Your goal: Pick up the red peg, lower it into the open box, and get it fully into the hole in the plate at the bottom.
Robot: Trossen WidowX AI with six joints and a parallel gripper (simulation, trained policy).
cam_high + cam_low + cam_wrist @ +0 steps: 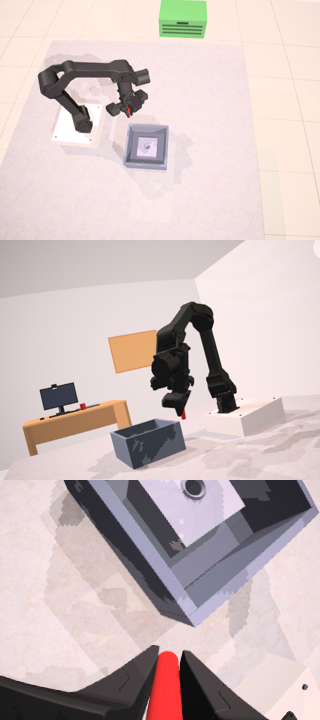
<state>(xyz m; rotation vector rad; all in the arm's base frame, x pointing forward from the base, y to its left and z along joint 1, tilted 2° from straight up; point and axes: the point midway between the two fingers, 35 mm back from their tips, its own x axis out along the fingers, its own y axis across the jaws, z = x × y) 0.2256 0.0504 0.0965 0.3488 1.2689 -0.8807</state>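
Now: gripper tip 80 mm short of the pale plate, 120 mm to the left of it and 80 mm above it. The rest, counted from my gripper tip: grey box: 80 mm ahead, 120 mm to the right, 100 mm below; then red peg: 20 mm to the left, 20 mm above.
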